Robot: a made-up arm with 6 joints. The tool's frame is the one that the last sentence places.
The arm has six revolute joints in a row. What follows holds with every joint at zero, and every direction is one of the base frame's. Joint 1 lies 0.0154 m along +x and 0.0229 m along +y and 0.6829 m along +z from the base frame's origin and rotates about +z. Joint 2 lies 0.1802 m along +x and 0.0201 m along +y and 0.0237 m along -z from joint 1 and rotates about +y. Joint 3 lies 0.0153 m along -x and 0.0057 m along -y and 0.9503 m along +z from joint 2 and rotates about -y. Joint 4 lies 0.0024 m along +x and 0.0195 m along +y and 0.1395 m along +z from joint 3 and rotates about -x. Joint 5 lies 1.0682 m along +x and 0.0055 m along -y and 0.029 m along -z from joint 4 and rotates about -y. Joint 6 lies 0.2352 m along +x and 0.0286 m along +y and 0.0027 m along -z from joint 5 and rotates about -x. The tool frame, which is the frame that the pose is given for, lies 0.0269 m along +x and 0.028 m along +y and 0.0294 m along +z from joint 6; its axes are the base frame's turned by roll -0.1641, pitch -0.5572 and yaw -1.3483 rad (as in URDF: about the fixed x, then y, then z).
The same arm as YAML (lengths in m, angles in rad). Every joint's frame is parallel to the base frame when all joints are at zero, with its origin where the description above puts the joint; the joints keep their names.
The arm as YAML. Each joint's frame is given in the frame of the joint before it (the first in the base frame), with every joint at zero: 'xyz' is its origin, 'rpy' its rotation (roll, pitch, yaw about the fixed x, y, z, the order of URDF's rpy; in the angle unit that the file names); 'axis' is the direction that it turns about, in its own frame. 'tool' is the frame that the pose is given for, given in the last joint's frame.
units:
  length: m
  angle: rad
joints:
  - name: joint 1
    type: revolute
    origin:
      xyz: [0.0154, 0.0229, 0.6829]
      rpy: [0.0, 0.0, 0.0]
    axis: "+z"
  - name: joint 2
    type: revolute
    origin:
      xyz: [0.1802, 0.0201, -0.0237]
      rpy: [0.0, 0.0, 0.0]
    axis: "+y"
  - name: joint 3
    type: revolute
    origin:
      xyz: [-0.0153, -0.0057, 0.9503]
      rpy: [0.0, 0.0, 0.0]
    axis: "-y"
  - name: joint 4
    type: revolute
    origin:
      xyz: [0.0024, 0.0195, 0.1395]
      rpy: [0.0, 0.0, 0.0]
    axis: "-x"
  - name: joint 5
    type: revolute
    origin:
      xyz: [1.0682, -0.0055, -0.029]
      rpy: [0.0, 0.0, 0.0]
    axis: "-y"
  - name: joint 6
    type: revolute
    origin:
      xyz: [0.2352, 0.0286, -0.0027]
      rpy: [0.0, 0.0, 0.0]
    axis: "-x"
tool:
  origin:
    xyz: [0.0269, 0.028, 0.0294]
    rpy: [-0.1641, -0.5572, -1.3483]

